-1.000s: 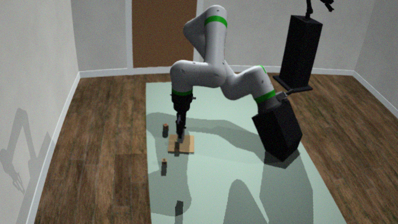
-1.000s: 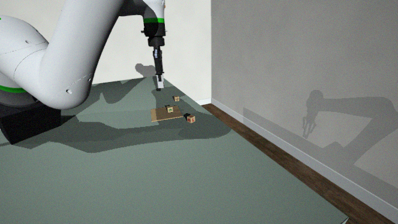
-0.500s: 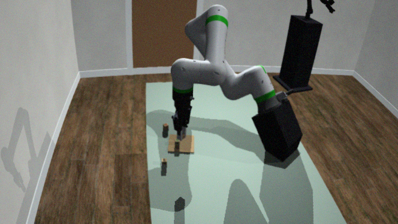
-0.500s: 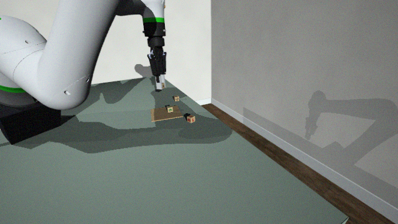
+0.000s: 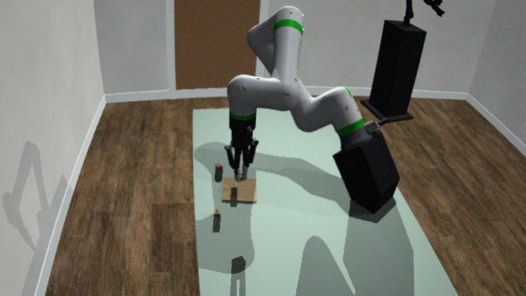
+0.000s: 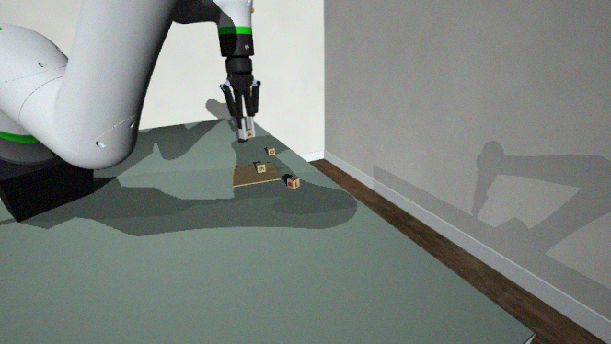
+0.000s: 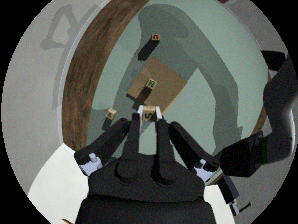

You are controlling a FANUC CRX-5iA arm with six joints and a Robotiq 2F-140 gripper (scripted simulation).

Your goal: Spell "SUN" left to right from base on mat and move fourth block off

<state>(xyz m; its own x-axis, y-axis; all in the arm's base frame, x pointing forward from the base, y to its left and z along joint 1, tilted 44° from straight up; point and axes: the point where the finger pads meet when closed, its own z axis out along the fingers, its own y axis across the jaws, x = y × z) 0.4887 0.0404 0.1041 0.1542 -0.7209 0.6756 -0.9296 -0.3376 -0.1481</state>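
Right now the tan mat is 140 mm below my hand, 50 mm to the right of it and 20 mm behind it.
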